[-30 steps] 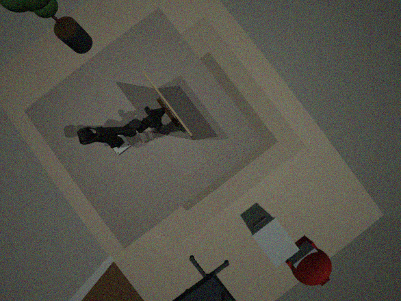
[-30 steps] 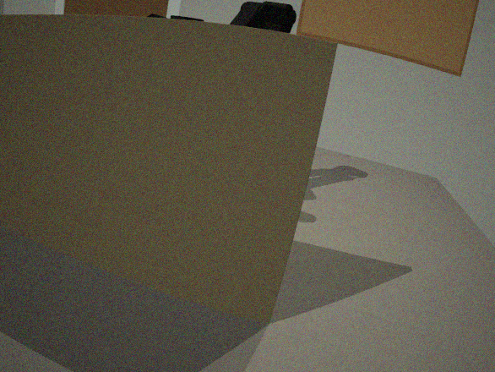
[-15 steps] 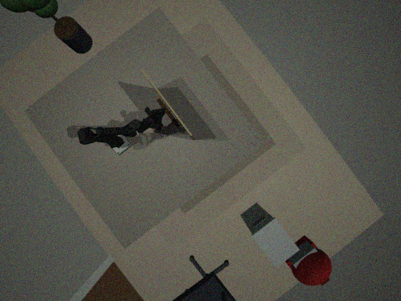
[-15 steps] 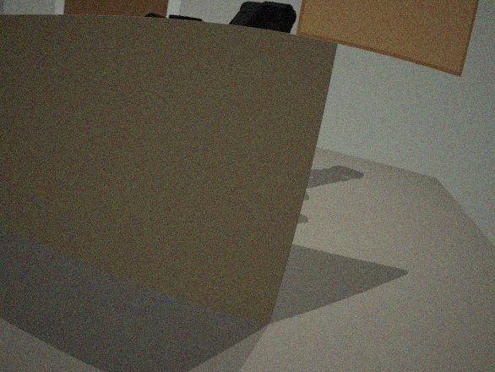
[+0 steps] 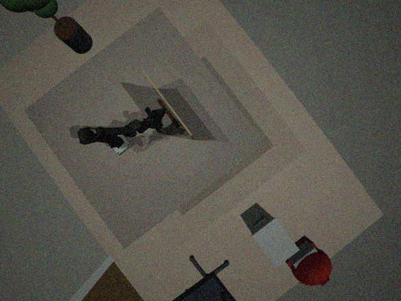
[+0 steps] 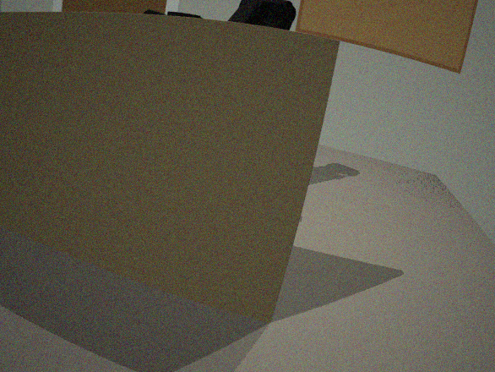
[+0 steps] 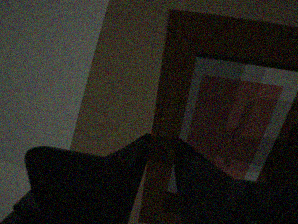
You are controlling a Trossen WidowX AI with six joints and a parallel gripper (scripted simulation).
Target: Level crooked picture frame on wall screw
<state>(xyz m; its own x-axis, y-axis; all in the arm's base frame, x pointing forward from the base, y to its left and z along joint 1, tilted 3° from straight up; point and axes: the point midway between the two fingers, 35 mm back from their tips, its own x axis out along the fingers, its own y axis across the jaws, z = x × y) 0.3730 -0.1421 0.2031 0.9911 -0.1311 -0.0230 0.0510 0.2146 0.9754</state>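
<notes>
Now: the picture frame 5 cm below my gripper tip, 2 cm to the right of it and 1 cm ahead of it. Round my gripper tip: wall panel: 7 cm below, 2 cm ahead.
</notes>
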